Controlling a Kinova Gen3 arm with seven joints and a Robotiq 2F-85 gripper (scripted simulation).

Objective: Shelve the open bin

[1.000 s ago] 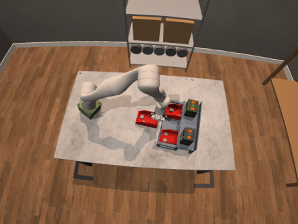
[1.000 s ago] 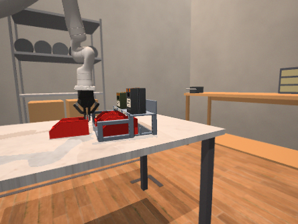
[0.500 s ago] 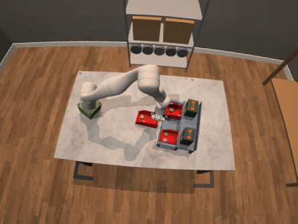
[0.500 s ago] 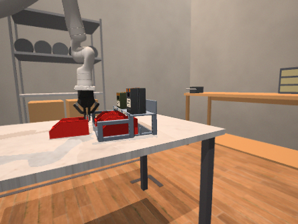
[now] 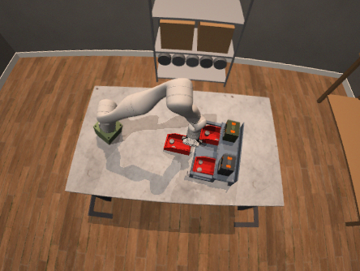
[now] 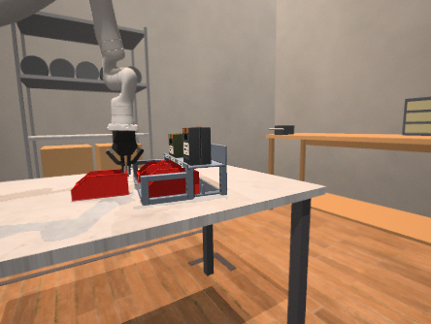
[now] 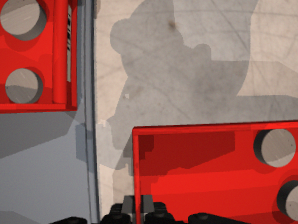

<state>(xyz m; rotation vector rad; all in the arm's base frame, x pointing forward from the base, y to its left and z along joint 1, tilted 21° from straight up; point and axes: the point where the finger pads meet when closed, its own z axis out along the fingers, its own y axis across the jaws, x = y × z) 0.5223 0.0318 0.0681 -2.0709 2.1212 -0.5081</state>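
Right now my hand is 160 mm short of the grey shelf, 10 mm to the left of it and 10 mm above it. The rest, counted from my hand: black tool case 220 mm ahead, 130 mm to the right, 90 mm above; grey round part 110 mm behind, 60 mm below, 20 mm to the right.
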